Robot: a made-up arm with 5 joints.
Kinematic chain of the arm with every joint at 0, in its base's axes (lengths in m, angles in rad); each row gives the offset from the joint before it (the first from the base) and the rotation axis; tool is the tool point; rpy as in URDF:
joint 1: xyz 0.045 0 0.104 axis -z
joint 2: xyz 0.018 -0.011 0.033 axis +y
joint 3: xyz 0.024 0 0.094 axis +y
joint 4: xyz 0.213 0 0.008 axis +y
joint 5: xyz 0.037 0.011 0 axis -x
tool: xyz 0 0 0 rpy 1.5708 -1.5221 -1.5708
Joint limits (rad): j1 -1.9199..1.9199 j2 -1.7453..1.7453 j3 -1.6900..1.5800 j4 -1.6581..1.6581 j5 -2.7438..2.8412
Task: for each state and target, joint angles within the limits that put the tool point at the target. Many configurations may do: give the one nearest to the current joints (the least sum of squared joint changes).
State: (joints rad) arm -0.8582 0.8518 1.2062 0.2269 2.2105
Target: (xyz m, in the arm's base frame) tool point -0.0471 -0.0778 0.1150
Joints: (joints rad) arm -0.7014 1.4115 1.5800 0.9504 2.2105
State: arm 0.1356 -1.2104 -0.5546 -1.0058 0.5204
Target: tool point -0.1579 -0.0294 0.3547
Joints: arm -0.1439 -1.5200 -0.4671 -1.2252 0.5204
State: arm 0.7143 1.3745 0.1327 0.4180 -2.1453
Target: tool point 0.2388 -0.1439 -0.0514
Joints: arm 0.6387 1.0864 -0.0895 0.3926 -2.1453
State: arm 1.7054 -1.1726 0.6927 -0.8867 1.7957
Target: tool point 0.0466 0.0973 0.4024
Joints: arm 1.5872 -1.5433 0.0316 -0.8609 1.7957
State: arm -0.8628 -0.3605 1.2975 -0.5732 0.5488
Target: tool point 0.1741 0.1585 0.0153
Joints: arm -0.8873 0.2799 0.8028 -0.4783 0.5488
